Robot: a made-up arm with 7 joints.
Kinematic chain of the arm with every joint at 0, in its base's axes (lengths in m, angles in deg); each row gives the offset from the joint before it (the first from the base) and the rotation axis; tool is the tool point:
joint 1: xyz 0 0 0.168 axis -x
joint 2: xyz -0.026 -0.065 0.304 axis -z
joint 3: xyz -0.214 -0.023 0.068 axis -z
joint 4: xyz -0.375 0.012 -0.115 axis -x
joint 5: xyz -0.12 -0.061 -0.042 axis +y
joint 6: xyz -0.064 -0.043 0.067 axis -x
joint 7: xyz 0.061 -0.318 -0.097 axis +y
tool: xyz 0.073 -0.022 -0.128
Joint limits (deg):
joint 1: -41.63..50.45
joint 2: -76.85..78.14
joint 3: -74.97..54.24
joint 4: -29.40..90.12
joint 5: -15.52..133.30
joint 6: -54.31..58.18
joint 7: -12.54..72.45
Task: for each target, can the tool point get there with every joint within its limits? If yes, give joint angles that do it. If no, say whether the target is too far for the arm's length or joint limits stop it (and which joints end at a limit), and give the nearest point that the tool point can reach.
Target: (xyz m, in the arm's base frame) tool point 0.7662 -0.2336 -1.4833
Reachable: no: too far | nearest point 0.3846 -0.5131 -0.4720 | short by 1.116 m
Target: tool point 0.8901 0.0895 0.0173
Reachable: no: joint limits stop it (at a limit: joint 1, joint 2, joint 3, joint 4, joint 5) | nearest point 0.6780 -0.1419 0.0448 | short by 0.315 m
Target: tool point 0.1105 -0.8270 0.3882
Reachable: yes | joints 4.54 -31.30 -39.94 -11.70 7.66 32.12 37.73
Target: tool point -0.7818 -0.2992 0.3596
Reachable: yes | joints 35.84 47.14 -61.38 7.00 37.77 -34.31 22.04
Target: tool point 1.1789 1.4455 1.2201
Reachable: no: too far | nearest point 0.4415 0.7434 0.7091 | short by 1.139 m
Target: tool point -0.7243 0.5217 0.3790
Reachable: yes | joints 1.04 49.14 36.32 1.25 6.56 25.78 21.46
